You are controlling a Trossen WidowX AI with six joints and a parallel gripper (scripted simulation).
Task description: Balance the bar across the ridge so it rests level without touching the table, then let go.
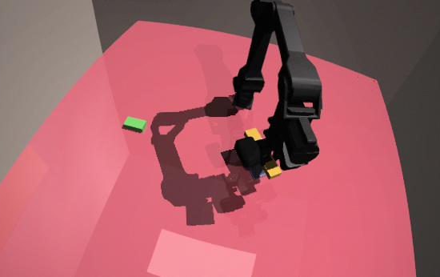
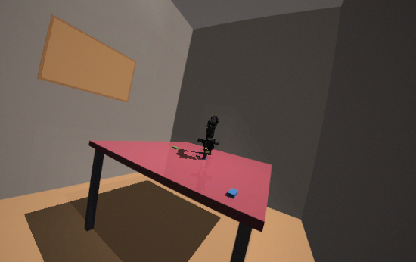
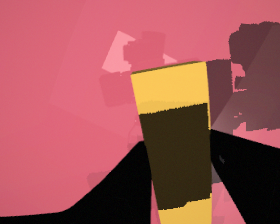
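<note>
Right now my gripper tip is 20 mm past the bar and 20 mm to the left of it. Also, from my gripper tip: blue block (470 mm ahead, 400 mm to the left, 70 mm below); green block (60 mm behind, 400 mm to the right, 70 mm below).
</note>
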